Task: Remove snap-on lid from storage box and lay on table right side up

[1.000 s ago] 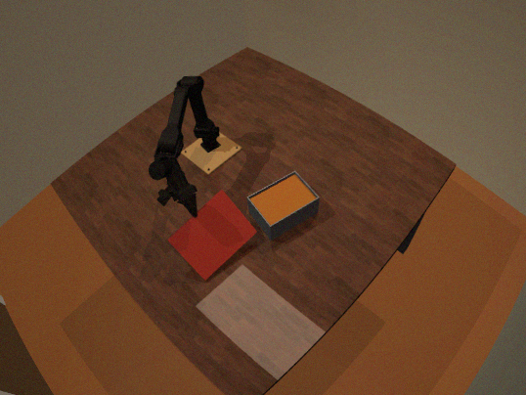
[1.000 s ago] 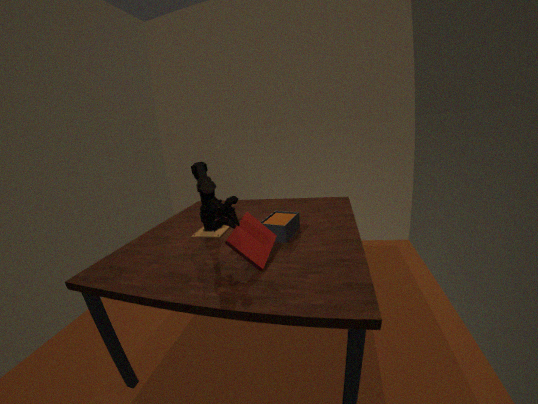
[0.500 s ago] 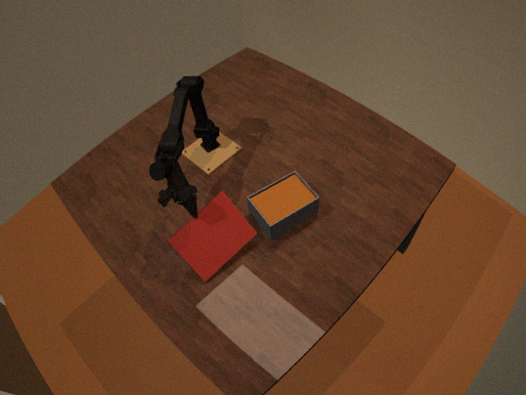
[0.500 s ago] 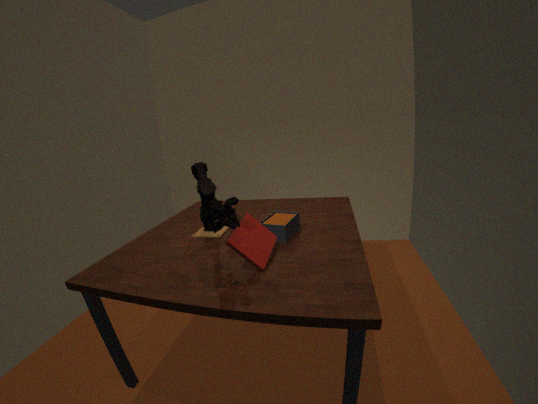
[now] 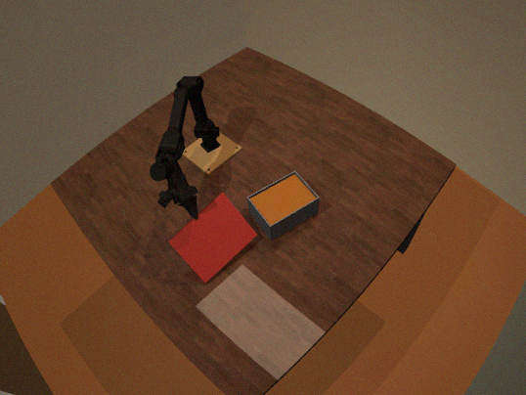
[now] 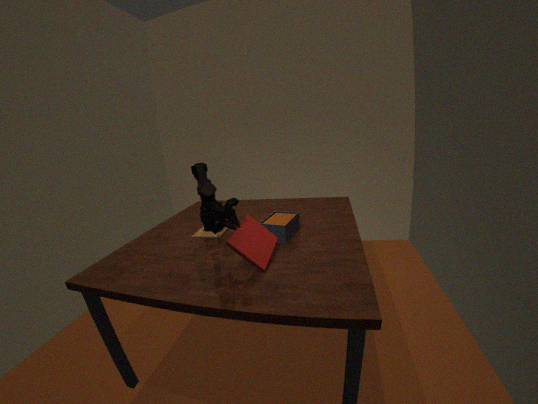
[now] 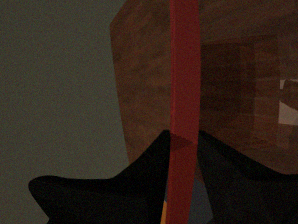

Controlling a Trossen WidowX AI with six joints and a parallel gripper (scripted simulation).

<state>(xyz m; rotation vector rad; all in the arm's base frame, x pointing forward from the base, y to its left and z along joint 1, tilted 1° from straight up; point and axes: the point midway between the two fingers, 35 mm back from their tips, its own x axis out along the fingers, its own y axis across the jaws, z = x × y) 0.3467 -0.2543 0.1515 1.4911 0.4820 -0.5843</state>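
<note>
The lid lies 60 mm below my gripper tip, 60 mm ahead of it and 20 mm to the left of it. Round my gripper tip: storage box 290 mm to the left, 100 mm below, 70 mm ahead.
</note>
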